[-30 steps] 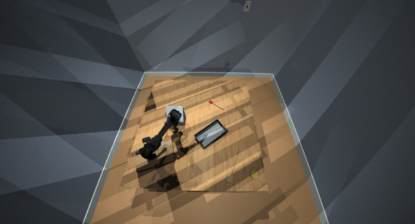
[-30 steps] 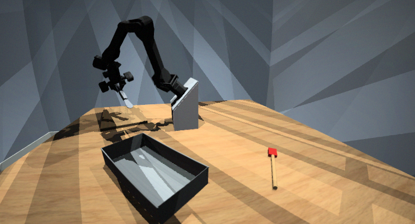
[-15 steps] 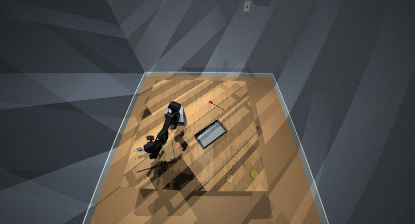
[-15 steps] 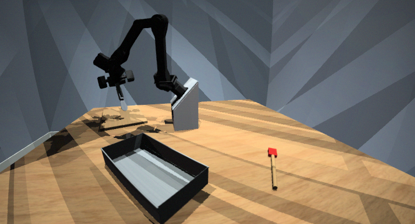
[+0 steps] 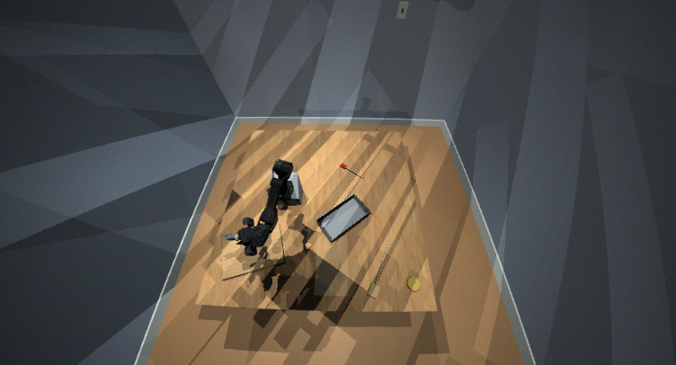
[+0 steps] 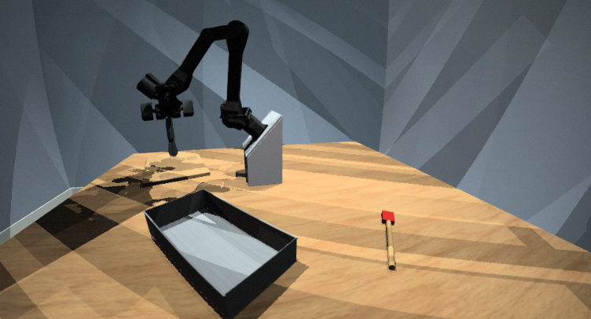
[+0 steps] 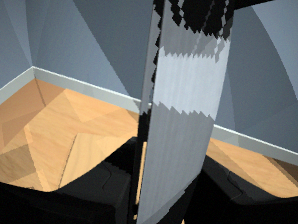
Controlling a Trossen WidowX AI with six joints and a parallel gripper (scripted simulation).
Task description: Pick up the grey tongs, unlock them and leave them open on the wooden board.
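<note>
The wooden board lies 21 cm below my gripper tip. The rest, counted from my gripper tip: roasting tin: 57 cm ahead, 14 cm to the left, 19 cm below.
</note>
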